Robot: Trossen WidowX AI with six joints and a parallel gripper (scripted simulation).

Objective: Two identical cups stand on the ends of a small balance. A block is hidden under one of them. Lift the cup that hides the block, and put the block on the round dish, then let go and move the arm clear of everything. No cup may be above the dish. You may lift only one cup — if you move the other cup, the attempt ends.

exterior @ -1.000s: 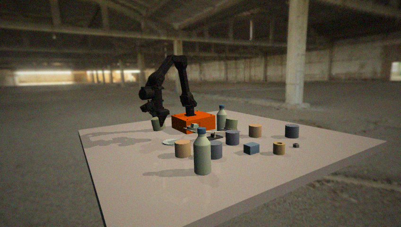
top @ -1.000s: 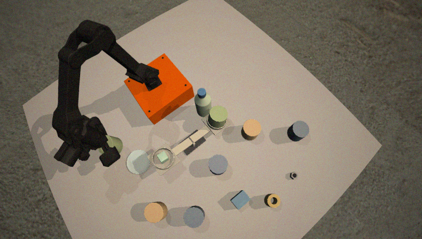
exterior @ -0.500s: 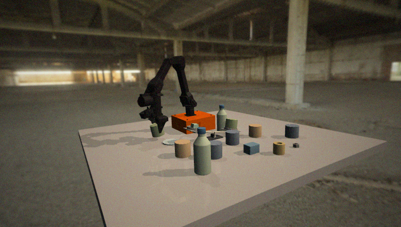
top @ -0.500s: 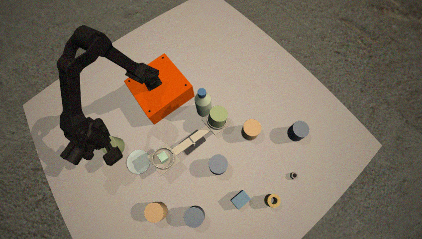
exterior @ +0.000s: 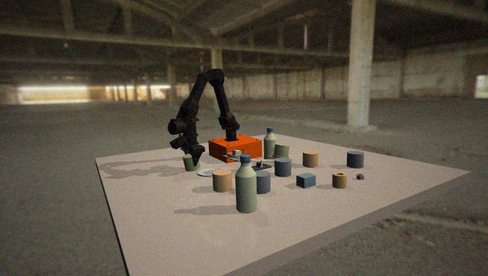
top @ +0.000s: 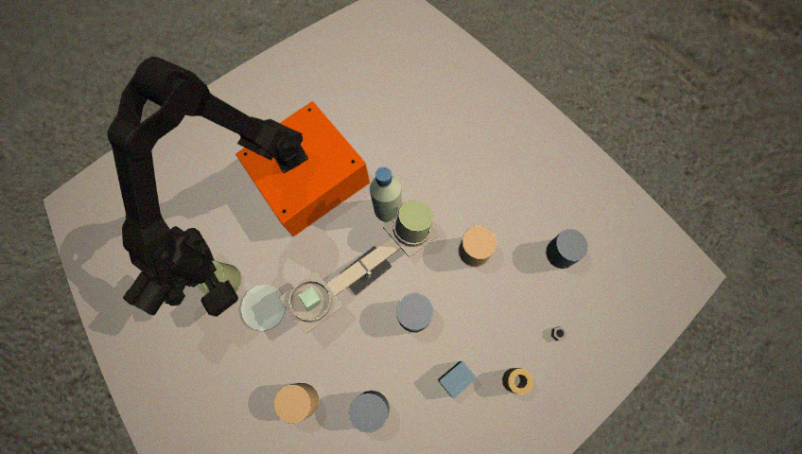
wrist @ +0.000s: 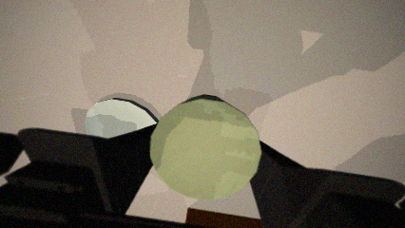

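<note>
Now: the pale green block 16 cm ahead of my gripper tip, 16 cm to the left of it and 6 cm above it. Round my gripper tip: pale round dish: 10 cm ahead, 5 cm to the left, 2 cm below; small nut: 48 cm ahead, 55 cm to the left, 2 cm below.
</note>
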